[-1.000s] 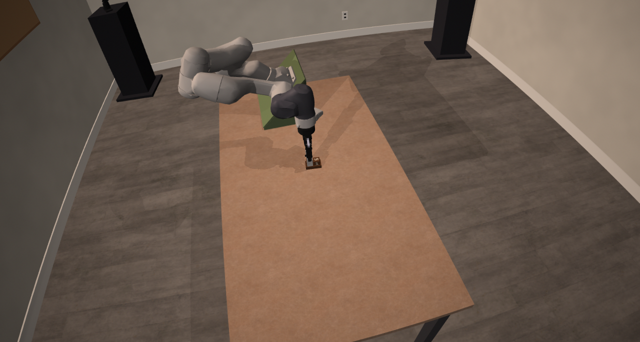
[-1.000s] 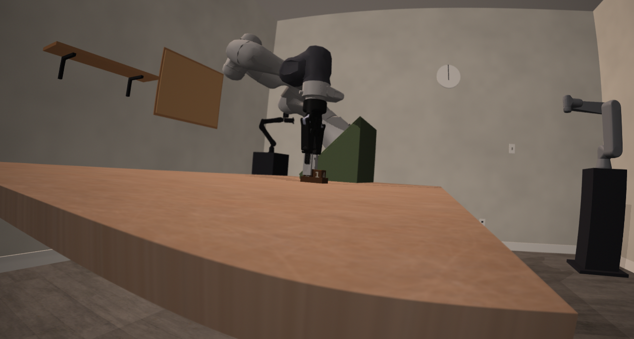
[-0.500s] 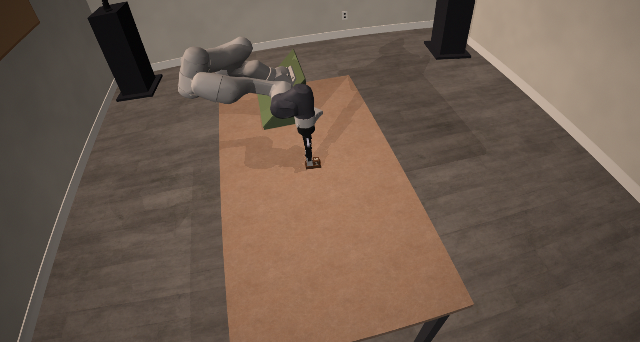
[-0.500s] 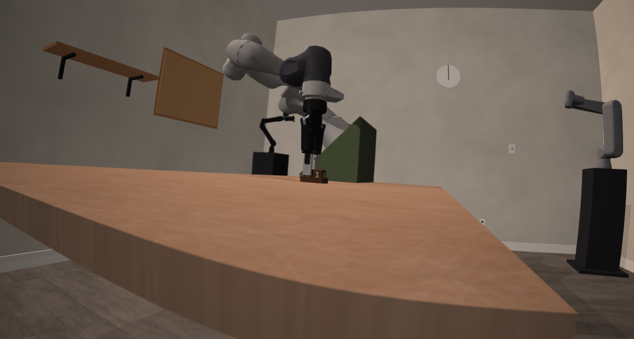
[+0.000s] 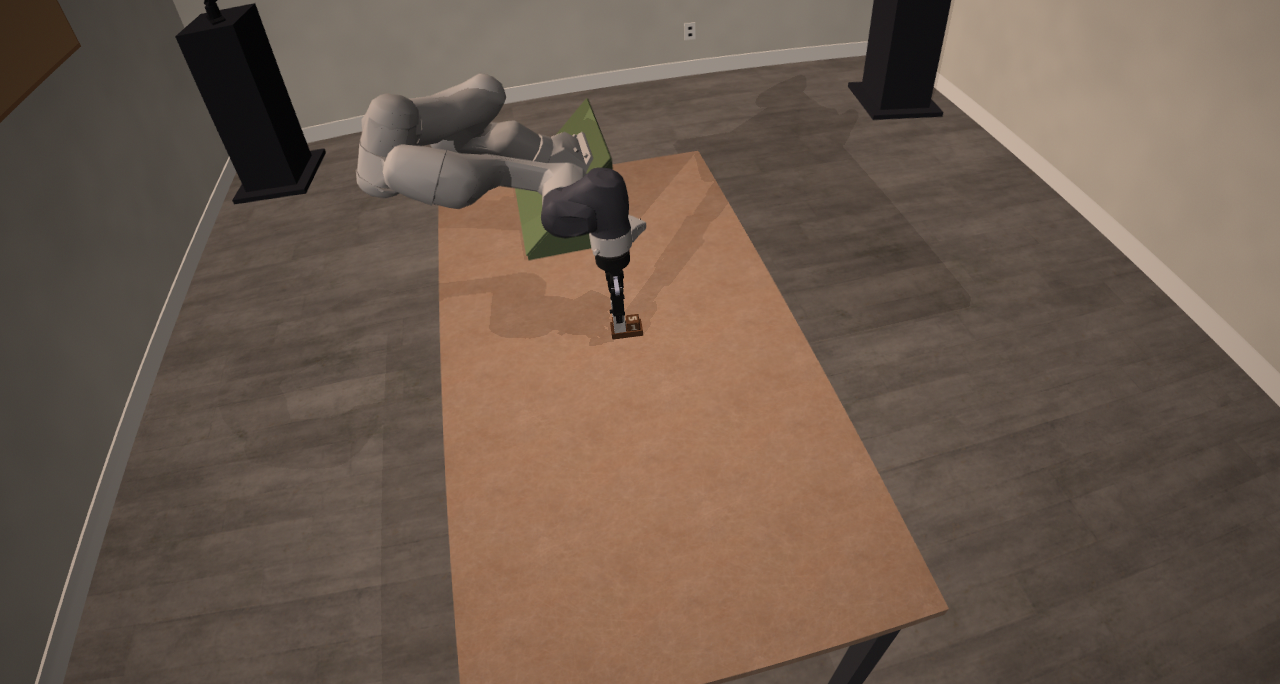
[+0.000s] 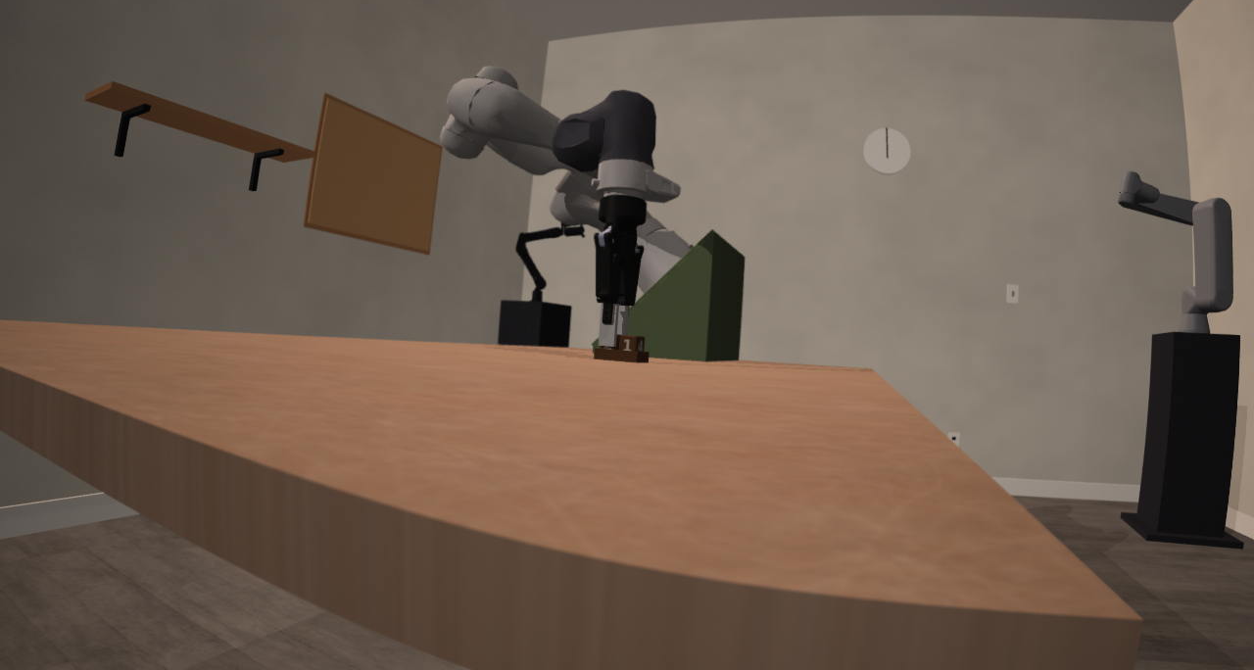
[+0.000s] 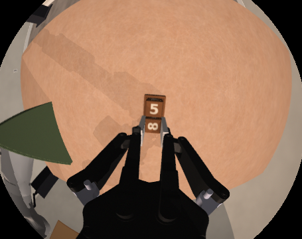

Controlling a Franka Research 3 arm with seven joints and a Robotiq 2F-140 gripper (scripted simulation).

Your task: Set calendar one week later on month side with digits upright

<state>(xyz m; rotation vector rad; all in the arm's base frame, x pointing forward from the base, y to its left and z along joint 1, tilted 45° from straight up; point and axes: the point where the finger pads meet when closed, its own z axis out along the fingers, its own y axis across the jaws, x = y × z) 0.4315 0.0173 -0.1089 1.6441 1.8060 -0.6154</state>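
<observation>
Right now my hand is 2 cm to the right of the brown calendar tray and 4 cm above it.
</observation>
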